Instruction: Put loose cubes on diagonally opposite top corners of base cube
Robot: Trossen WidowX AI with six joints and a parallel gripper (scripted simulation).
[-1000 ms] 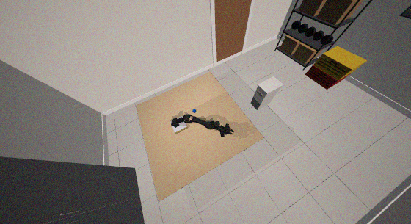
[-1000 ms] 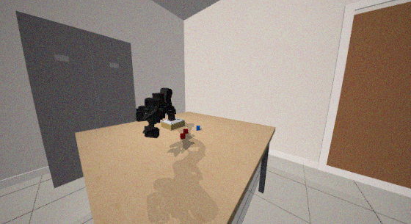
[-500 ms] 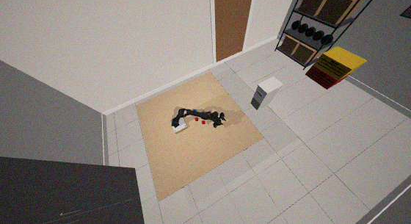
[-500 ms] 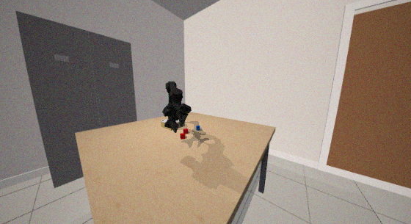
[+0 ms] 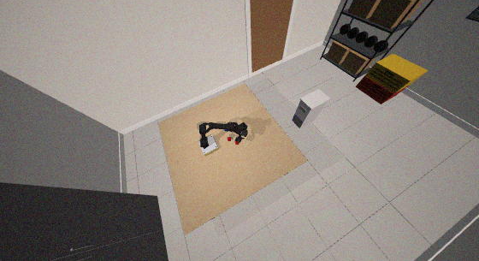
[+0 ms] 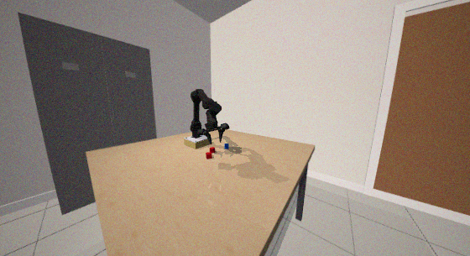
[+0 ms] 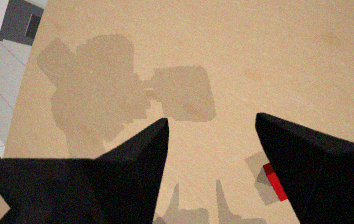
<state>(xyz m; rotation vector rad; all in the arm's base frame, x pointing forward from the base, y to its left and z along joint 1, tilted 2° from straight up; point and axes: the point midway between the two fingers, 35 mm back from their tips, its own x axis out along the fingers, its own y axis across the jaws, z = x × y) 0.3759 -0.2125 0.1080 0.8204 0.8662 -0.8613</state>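
My gripper tip is 26 cm to the right of the blue base cube, 11 cm above it and 9 cm past it. The rest, counted from my gripper tip: red cube: 11 cm below, 9 cm behind, 4 cm to the left.
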